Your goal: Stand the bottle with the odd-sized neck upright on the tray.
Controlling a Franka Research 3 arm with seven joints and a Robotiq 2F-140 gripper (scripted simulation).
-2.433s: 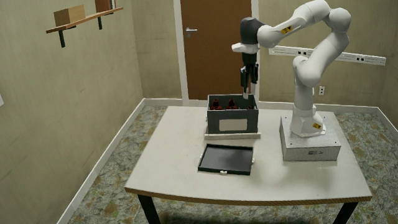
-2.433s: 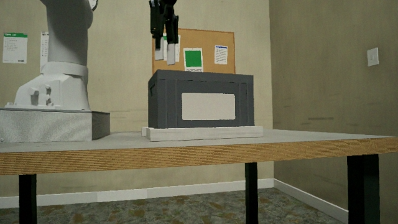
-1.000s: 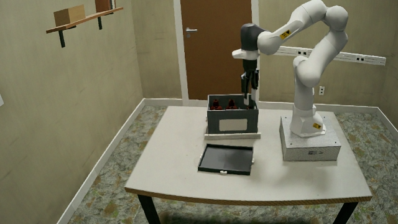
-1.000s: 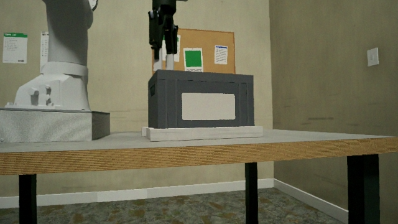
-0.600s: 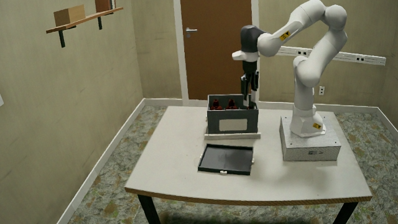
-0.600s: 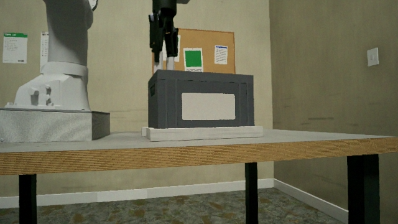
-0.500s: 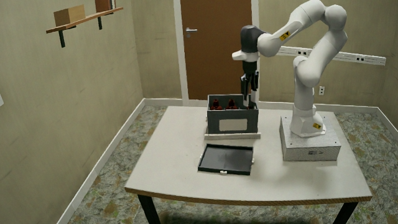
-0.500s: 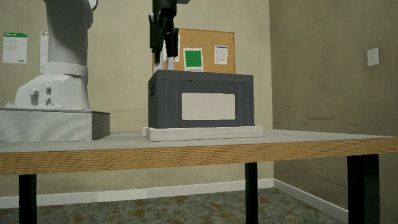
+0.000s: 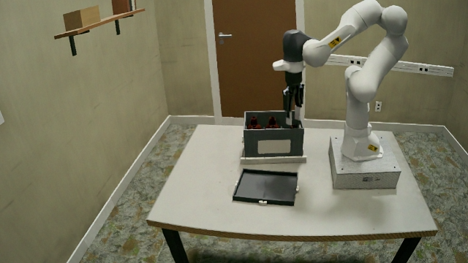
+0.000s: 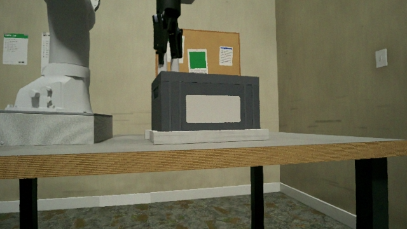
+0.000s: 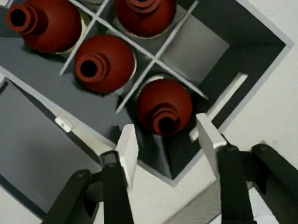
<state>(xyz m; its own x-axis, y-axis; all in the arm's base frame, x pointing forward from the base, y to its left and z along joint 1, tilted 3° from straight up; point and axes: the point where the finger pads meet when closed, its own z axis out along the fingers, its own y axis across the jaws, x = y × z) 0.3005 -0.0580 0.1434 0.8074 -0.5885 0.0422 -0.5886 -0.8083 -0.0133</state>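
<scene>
My gripper is now 130 mm above the dark grey crate, 100 mm short of it and 30 mm to the left of it. From my hand the other things lie so: dark tray 260 mm to the left, 200 mm below, 90 mm ahead.
</scene>
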